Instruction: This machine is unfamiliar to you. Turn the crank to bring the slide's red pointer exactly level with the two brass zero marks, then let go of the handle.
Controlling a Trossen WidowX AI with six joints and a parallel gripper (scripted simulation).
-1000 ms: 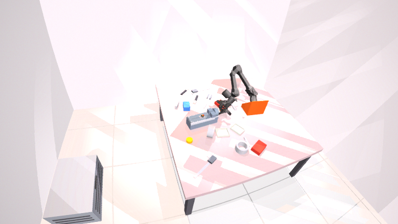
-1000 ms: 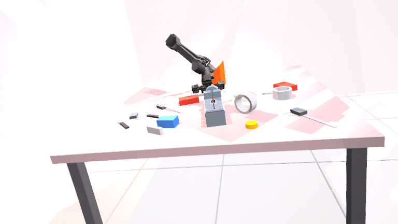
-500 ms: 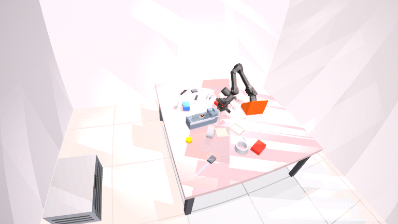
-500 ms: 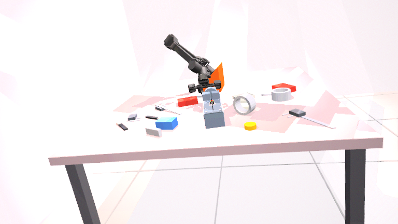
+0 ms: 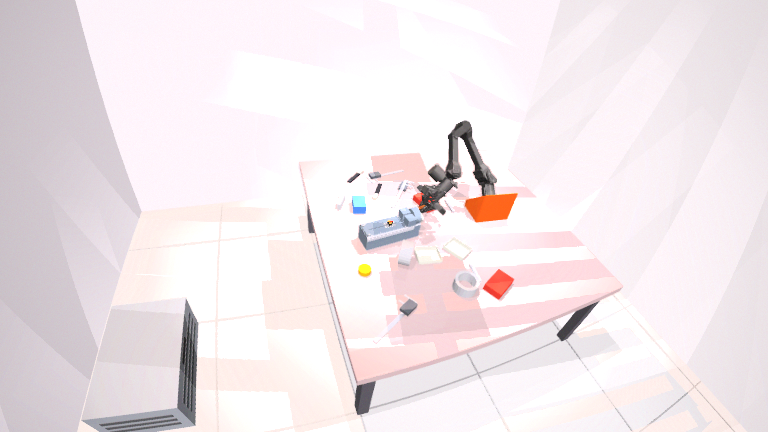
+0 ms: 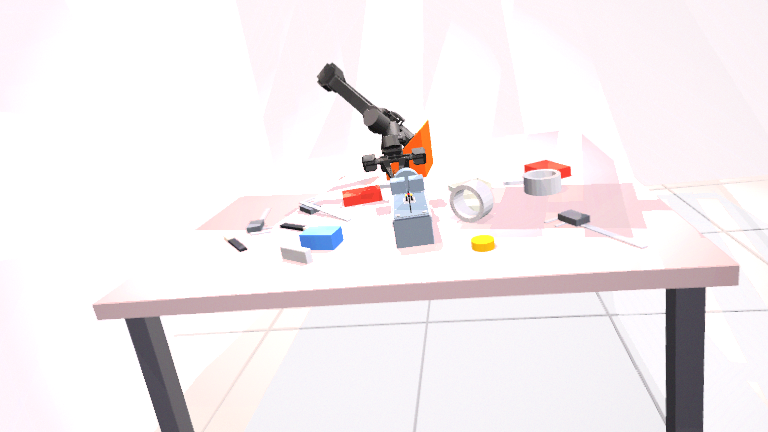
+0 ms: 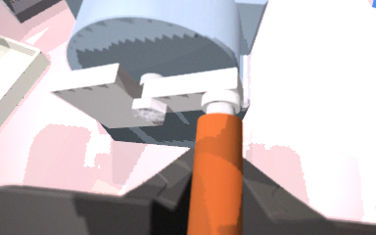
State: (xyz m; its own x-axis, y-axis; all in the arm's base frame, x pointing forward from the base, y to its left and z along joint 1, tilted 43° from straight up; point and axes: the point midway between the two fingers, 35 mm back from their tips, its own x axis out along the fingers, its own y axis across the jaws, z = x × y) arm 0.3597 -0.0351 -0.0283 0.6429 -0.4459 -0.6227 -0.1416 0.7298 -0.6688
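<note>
The red pointer lies 150 mm ahead of my gripper tip, 50 mm to the left of it and 10 mm above it. Also, from my gripper tip: orange handle: 30 mm above, 20 mm behind; then yellow disc: 310 mm ahead, 220 mm to the left, 60 mm below; then blue block: 230 mm ahead, 170 mm to the right, 50 mm below.
</note>
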